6 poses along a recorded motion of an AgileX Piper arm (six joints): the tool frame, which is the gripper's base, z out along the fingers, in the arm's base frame.
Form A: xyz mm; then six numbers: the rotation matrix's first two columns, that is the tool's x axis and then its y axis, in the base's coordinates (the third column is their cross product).
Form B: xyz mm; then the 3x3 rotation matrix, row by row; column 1 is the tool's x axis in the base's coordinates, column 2 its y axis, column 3 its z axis. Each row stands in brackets. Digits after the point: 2 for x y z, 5 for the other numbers.
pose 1, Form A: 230.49 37.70 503.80 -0.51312 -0.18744 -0.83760 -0.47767 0.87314 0.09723
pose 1, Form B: [230.49 37.70 503.80], [[-0.51312 -0.47767 0.71312], [-0.18744 0.87314 0.44999], [-0.83760 0.09723 -0.53756]]
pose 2, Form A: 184.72 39.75 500.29 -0.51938 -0.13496 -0.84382 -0.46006 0.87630 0.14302
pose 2, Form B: [184.72 39.75 500.29], [[-0.51938 -0.46006 0.72014], [-0.13496 0.87630 0.46249], [-0.84382 0.14302 -0.51722]]
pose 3, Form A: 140.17 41.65 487.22 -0.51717 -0.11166 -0.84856 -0.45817 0.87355 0.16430
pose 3, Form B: [140.17 41.65 487.22], [[-0.51717 -0.45817 0.72291], [-0.11166 0.87355 0.47376], [-0.84856 0.16430 -0.50293]]
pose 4, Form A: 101.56 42.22 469.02 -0.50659 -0.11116 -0.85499 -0.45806 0.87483 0.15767
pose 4, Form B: [101.56 42.22 469.02], [[-0.50659 -0.45806 0.73044], [-0.11116 0.87483 0.47151], [-0.85499 0.15767 -0.49410]]
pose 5, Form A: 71.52 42.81 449.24 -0.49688 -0.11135 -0.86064 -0.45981 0.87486 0.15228
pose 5, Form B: [71.52 42.81 449.24], [[-0.49688 -0.45981 0.73598], [-0.11135 0.87486 0.47140], [-0.86064 0.15228 -0.48590]]
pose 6, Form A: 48.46 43.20 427.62 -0.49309 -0.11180 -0.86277 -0.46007 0.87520 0.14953
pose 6, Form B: [48.46 43.20 427.62], [[-0.49309 -0.46007 0.73838], [-0.11180 0.87520 0.47067], [-0.86277 0.14953 -0.48299]]
